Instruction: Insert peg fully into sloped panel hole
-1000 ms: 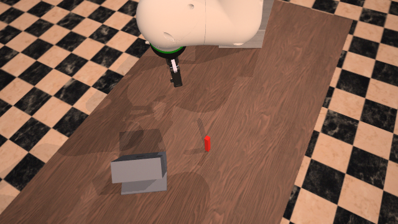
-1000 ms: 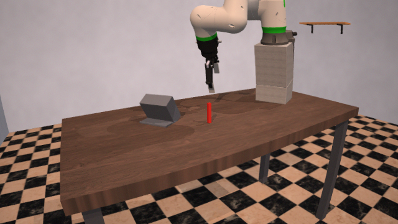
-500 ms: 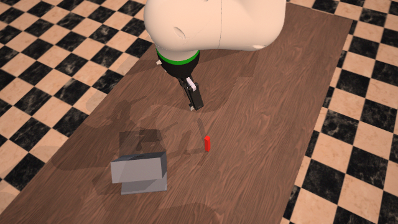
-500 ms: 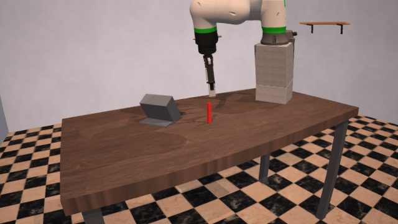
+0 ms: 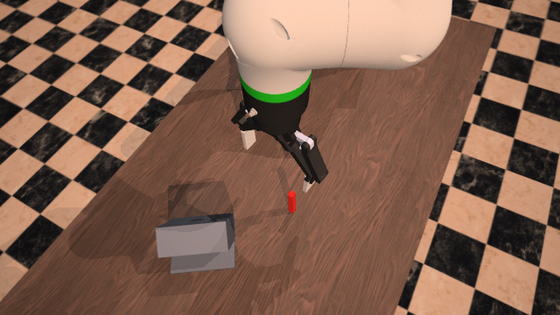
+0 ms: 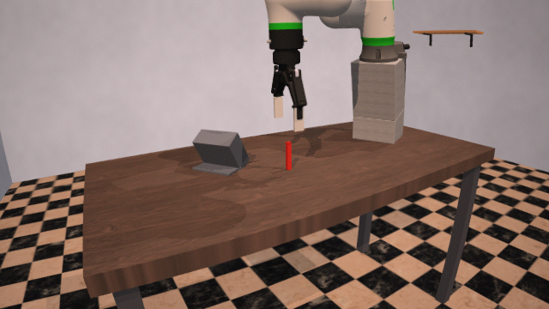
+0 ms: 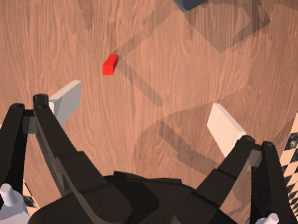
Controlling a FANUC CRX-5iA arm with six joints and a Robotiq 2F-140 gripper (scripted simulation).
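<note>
The peg is 20 mm ahead of my hand, 40 mm to the left of it and 90 mm below it.
</note>
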